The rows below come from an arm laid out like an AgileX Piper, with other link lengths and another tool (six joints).
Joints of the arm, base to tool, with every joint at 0 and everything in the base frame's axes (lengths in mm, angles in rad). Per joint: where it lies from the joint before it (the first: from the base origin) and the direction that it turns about. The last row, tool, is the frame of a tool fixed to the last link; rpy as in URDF.
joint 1: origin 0 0 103.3 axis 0 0 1
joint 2: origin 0 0 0 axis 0 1 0
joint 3: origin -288.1 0 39.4 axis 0 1 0
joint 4: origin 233 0 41.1 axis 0.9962 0 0.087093
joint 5: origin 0 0 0 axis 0 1 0
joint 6: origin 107.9 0 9.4 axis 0.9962 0 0.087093
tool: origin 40 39 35.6 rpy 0.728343 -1.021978 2.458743
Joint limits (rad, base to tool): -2.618..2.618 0..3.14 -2.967..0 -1.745..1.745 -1.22..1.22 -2.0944..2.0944
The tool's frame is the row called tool.
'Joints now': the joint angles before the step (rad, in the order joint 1, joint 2, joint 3, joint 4, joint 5, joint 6). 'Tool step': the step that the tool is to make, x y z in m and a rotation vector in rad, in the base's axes. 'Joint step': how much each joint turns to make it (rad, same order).
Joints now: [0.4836 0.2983 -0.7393 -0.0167 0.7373 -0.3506]
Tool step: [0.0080 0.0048 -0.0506 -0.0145 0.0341 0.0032]
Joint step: [0.0002 -0.0624 0.2032 0.0039 -0.1039 0.0002]
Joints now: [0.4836 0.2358 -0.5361 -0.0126 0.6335 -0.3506]
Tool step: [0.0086 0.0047 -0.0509 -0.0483 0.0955 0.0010]
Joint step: [0.0007 -0.0082 0.1586 0.0005 -0.0434 0.0014]
